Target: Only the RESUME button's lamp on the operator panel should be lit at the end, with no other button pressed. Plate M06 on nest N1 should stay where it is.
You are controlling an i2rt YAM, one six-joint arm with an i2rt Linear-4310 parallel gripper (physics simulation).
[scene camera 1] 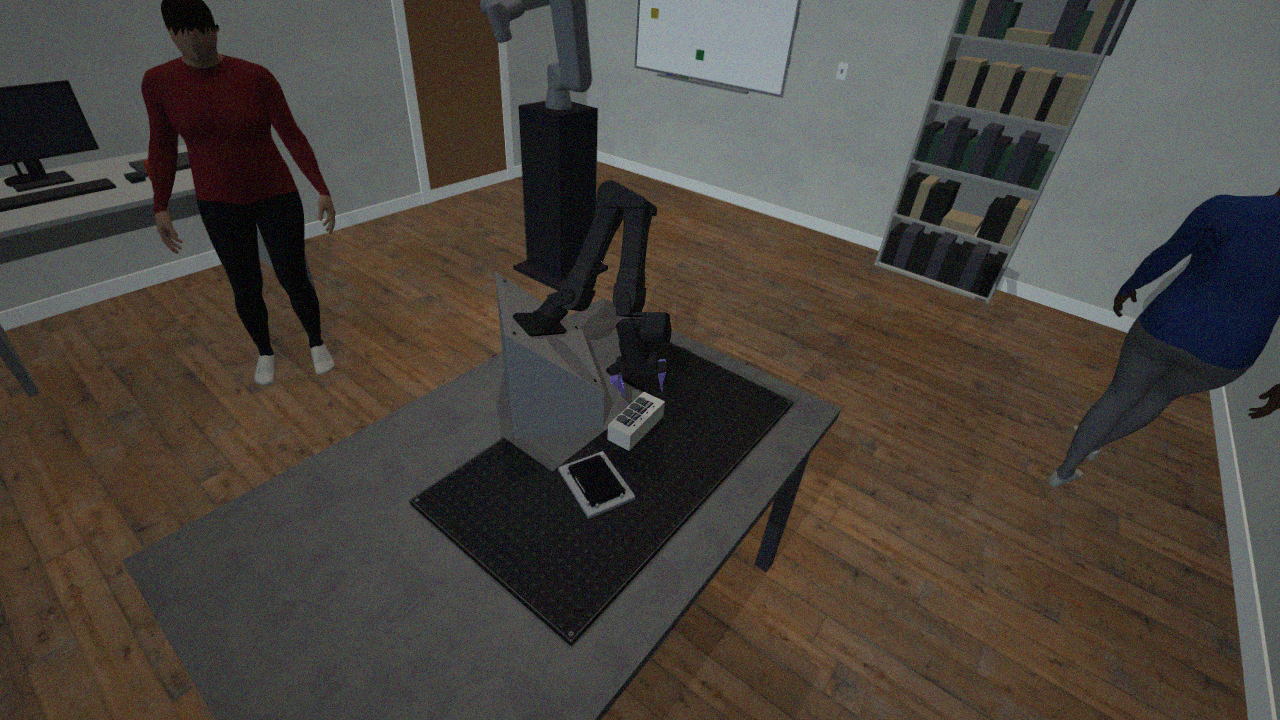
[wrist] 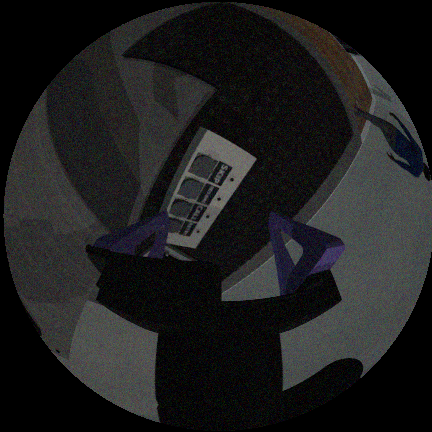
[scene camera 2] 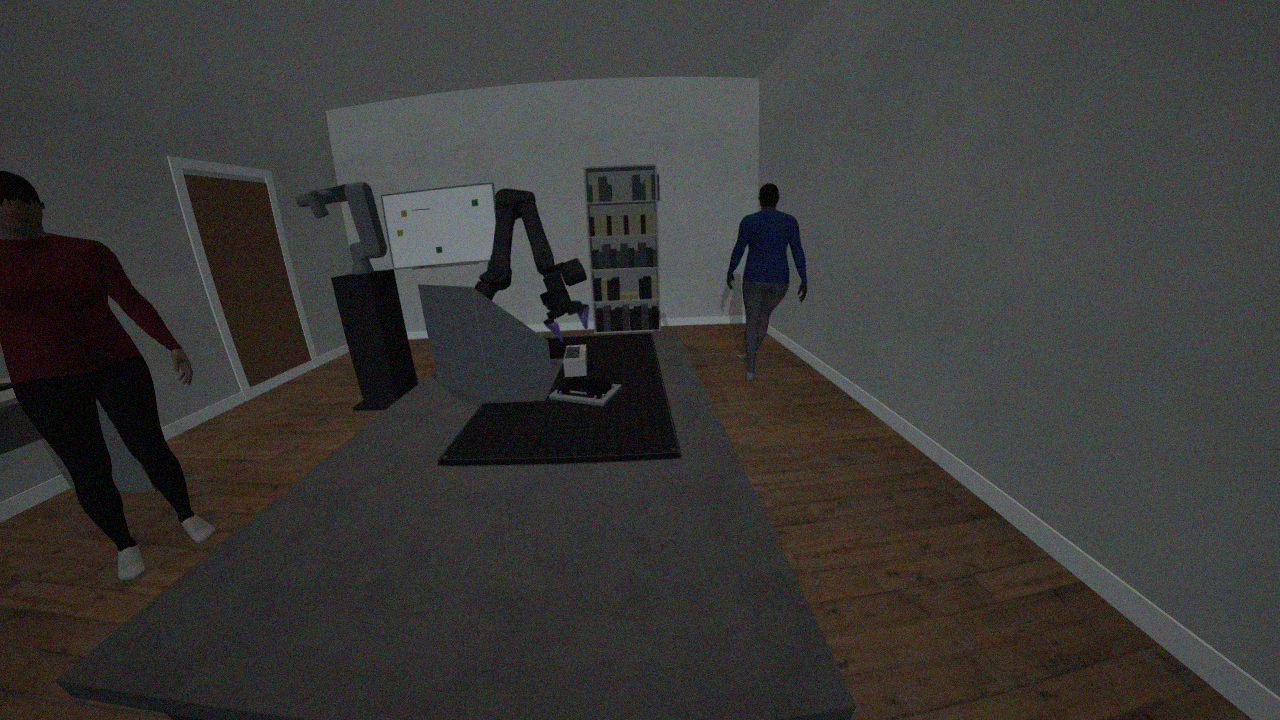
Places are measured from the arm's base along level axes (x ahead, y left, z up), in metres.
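Pixels of known places: gripper, fingertip midpoint: (scene camera 1: 643,393) (wrist: 218,216) (scene camera 2: 574,335); arm's base, link origin: (scene camera 1: 540,325) (scene camera 2: 476,307).
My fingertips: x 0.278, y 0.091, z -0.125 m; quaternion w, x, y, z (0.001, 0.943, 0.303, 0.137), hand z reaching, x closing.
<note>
For each thing: its top centre in the pictures, then the offset to it from my fingertips. "pt": a spot on its surface instead. Level surfaces: height alone.
- operator panel, top centre: (wrist: 198,204) (scene camera 1: 637,411) (scene camera 2: 575,351) dy -0.022, dx +0.001, dz -0.048 m
- Black plate M06, top centre: (scene camera 1: 596,477) (scene camera 2: 585,385) dy -0.241, dx +0.054, dz -0.078 m
- pale nest N1, surface spot: (scene camera 1: 612,505) pt dy -0.269, dx +0.128, dz -0.093 m
- black mat, surface height: dz -0.104 m
- grey table, surface height: dz -0.117 m
The operator panel (scene camera 1: 635,430) (scene camera 2: 575,365) (wrist: 234,152) is a pale box on the black mat with several round grey buttons in a row. In the wrist view the SKIP label and, less clearly, CALL can be read; the other labels are blurred, so I cannot tell which is RESUME. The small lamp dots beside the labels look dark. My gripper (scene camera 1: 640,385) (scene camera 2: 572,332) (wrist: 218,216) is open and empty, above and just behind the panel in scene camera 1; its left finger partly hides the last button in the wrist view. Black plate M06 (scene camera 1: 597,480) (scene camera 2: 586,386) lies on pale nest N1 (scene camera 1: 612,505).
A tall grey angled housing (scene camera 1: 546,394) (scene camera 2: 483,349) stands close beside the panel and nest. The black mat (scene camera 1: 537,555) (scene camera 2: 572,438) lies on the grey table (scene camera 1: 313,582). A person in red and a person in blue stand away from the table. Another arm stands on a black pedestal (scene camera 1: 559,188).
</note>
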